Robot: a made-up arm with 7 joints.
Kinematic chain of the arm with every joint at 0, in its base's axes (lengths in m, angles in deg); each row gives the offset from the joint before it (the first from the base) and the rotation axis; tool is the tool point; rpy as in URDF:
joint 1: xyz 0 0 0.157 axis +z
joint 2: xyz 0 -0.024 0.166 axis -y
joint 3: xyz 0 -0.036 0.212 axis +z
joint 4: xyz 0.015 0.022 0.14 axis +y
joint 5: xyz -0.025 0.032 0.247 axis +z
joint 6: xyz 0 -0.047 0.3 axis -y
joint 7: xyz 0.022 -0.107 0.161 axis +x
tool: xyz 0 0 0 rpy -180 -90 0
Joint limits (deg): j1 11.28..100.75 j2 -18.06..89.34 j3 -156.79..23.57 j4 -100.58..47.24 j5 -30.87..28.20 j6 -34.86..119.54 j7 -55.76..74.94
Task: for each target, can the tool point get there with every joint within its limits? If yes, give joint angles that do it. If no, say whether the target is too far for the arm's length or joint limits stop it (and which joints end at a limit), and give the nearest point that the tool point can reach.
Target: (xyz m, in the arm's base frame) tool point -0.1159 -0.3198 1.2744
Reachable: yes | joints 67.04 13.84 -98.67 9.81 3.23 64.38 56.73
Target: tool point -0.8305 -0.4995 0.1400
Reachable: yes | joints 33.43 71.80 -22.64 -46.32 21.65 9.00 -15.84
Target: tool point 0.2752 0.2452 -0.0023
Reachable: no: joint limits stop it (at a limit: joint 2, joint 3, joint 4, joint 5) | nearest point 0.3378 0.3010 0.1924 | short by 0.212 m
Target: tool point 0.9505 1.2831 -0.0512
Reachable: no: too far | nearest point 0.4252 0.5740 0.3663 | short by 0.976 m
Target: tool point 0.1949 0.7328 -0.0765
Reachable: no: joint limits stop it (at a limit: joint 2, joint 3, joint 4, joint 5) | nearest point 0.1527 0.5740 0.1993 | short by 0.321 m
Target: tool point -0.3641 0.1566 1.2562
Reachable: yes | joints 25.04 15.87 -103.33 -22.15 -23.17 14.15 -23.01
